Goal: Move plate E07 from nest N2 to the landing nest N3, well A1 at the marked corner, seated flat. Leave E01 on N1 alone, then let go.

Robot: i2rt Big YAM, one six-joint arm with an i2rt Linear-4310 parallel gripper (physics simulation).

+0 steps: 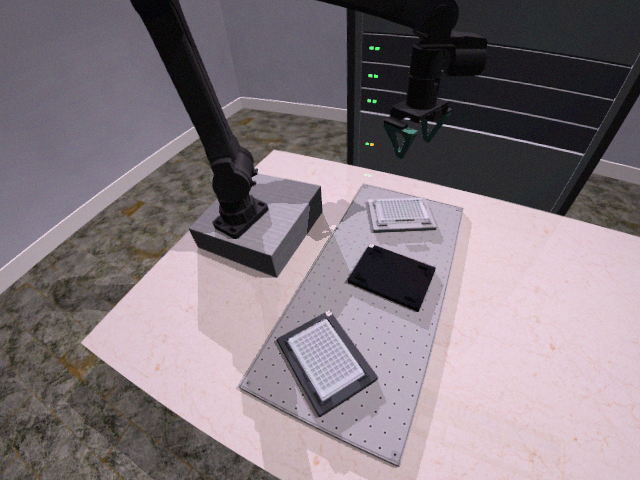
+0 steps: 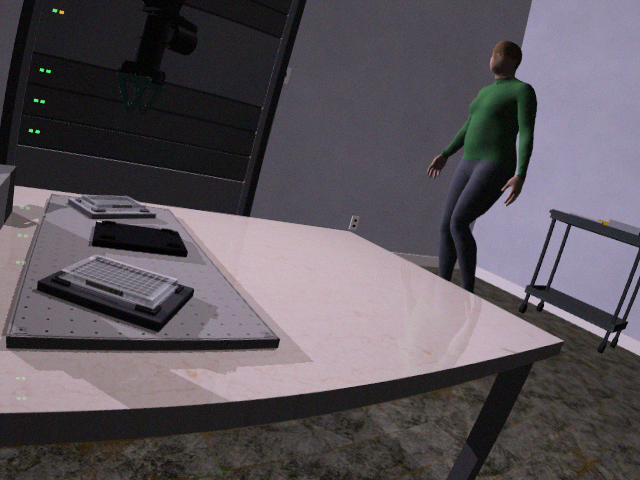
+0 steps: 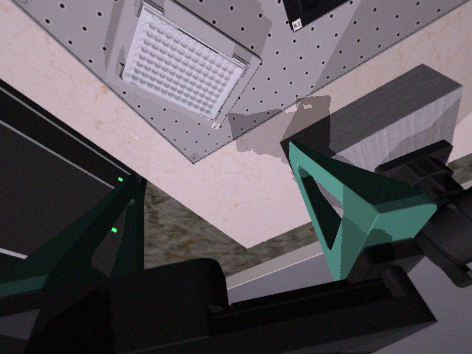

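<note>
A clear-white well plate (image 1: 402, 210) (image 2: 111, 201) (image 3: 185, 65) lies in the light grey nest (image 1: 403, 227) (image 3: 217, 37) at the far end. A similar plate (image 1: 325, 359) (image 2: 121, 279) lies in the dark grey nest (image 1: 361, 381) (image 2: 62, 291) at the near end. The black nest (image 1: 392, 277) (image 2: 139, 238) between them is empty; its white corner label (image 1: 371, 246) (image 3: 296, 24) shows. The plate and nest codes are too small to read. My gripper (image 1: 414, 148) (image 2: 134, 111) (image 3: 213, 164) is open and empty, high above the far end, apart from both plates.
The nests stand on a perforated board (image 1: 408, 351) (image 2: 227, 310) (image 3: 280, 75). The arm's grey base block (image 1: 289, 206) (image 3: 400, 100) stands beside it. A dark server rack (image 1: 353, 93) (image 2: 271, 103) stands behind the table. A person (image 2: 493, 124) and a cart (image 2: 594, 225) are beyond the table.
</note>
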